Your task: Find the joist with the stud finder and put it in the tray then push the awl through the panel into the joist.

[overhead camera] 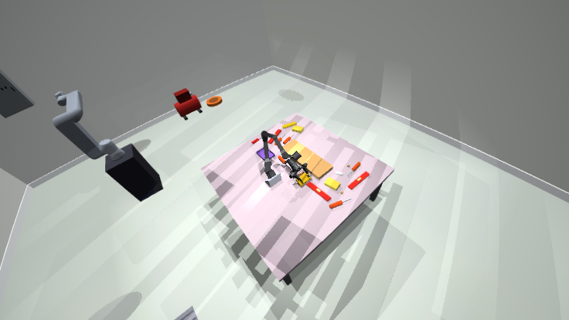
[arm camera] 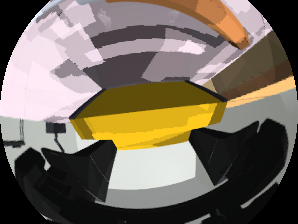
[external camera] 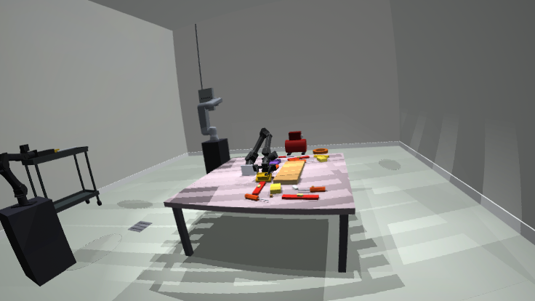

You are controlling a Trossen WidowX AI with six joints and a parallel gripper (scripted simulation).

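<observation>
My gripper tip is now 10 mm short of the yellow stud finder and 10 mm above it. From my gripper tip the other things lie so: orange-handled awl: 20 mm behind, 100 mm to the left, 50 mm below; purple tray: 70 mm behind, 520 mm to the left, 50 mm below.
</observation>
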